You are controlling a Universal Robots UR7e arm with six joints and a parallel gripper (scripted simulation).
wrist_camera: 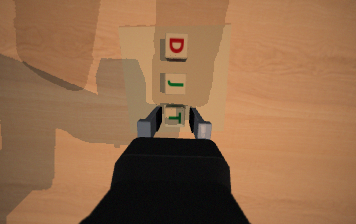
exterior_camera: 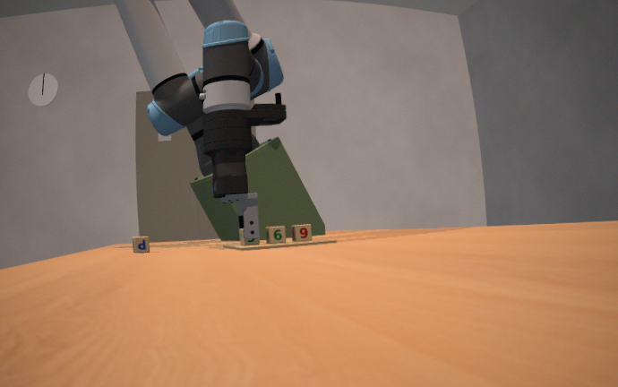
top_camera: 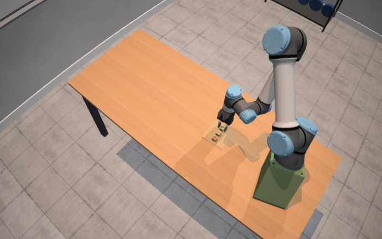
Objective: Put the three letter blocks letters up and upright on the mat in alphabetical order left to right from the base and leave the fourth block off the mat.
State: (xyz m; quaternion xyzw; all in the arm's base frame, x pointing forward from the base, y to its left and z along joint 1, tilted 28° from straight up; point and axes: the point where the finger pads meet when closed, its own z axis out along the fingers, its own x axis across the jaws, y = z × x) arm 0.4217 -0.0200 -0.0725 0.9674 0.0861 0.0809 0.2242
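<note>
The thin tan mat is 4 cm to the left of my hand, 3 cm below it and 1 cm behind it. Round my hand: red D block 8 cm to the left, 2 cm below, 1 cm behind; then blue-marked block 18 cm to the right, 2 cm below, 2 cm behind.
</note>
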